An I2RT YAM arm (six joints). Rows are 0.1 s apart.
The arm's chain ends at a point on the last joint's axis. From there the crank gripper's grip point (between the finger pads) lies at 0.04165 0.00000 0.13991 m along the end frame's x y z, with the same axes.
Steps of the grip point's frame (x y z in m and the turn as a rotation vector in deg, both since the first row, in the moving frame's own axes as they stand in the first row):
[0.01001, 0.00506, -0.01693, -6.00, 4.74, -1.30]
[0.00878, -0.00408, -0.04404, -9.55, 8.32, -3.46]
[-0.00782, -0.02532, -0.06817, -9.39, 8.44, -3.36]
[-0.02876, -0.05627, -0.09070, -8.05, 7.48, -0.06]
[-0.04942, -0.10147, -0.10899, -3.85, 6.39, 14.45]
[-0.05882, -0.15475, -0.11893, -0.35, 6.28, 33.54]
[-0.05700, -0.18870, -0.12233, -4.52, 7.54, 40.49]
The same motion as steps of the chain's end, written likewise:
[-0.00154, -0.00829, -0.01230, -6.00, 4.74, -1.30]
[-0.01155, -0.02359, -0.03485, -9.55, 8.32, -3.46]
[-0.02840, -0.04453, -0.05890, -9.39, 8.44, -3.36]
[-0.04657, -0.07537, -0.08273, -8.05, 7.48, -0.06]
[-0.06206, -0.12291, -0.10288, -3.85, 6.39, 14.45]
[-0.06585, -0.18286, -0.11374, -0.35, 6.28, 33.54]
[-0.05982, -0.23175, -0.11463, -4.52, 7.54, 40.49]

